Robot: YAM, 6 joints.
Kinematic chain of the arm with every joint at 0, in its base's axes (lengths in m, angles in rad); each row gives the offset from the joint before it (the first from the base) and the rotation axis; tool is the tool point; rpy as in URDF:
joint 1: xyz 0 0 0.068 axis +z
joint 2: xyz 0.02 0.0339 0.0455 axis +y
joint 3: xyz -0.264 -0.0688 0 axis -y
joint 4: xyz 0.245 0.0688 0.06 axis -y
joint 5: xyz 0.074 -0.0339 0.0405 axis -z
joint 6: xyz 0.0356 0 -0.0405 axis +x
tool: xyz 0 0 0 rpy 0 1.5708 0
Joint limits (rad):
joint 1: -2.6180..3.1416
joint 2: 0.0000..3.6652
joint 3: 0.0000..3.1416
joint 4: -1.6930..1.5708
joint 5: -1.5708..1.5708
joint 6: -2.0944..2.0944
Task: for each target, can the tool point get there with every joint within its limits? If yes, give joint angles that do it. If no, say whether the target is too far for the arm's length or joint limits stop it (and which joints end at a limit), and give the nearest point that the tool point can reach.
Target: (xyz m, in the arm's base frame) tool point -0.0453 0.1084 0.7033
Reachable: yes | joints 2.1211 1.4440 2.2978 0.5858 0.5326 -1.5765
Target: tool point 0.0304 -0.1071 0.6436
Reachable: yes | joints -1.0187 1.1747 1.9821 0.0172 1.0189 -0.6982
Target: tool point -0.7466 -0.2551 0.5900
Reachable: no: too far | nearest point -0.4807 -0.2590 0.4458 | short by 0.302 m
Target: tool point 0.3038 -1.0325 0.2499
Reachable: no: too far | nearest point 0.1808 -0.6146 0.1937 | short by 0.439 m
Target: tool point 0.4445 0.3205 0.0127
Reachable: yes | joints 0.6543 3.0990 2.8311 -1.1906 0.4719 0.8056
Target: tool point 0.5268 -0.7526 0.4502
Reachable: no: too far | nearest point 0.3475 -0.4965 0.3331 | short by 0.334 m
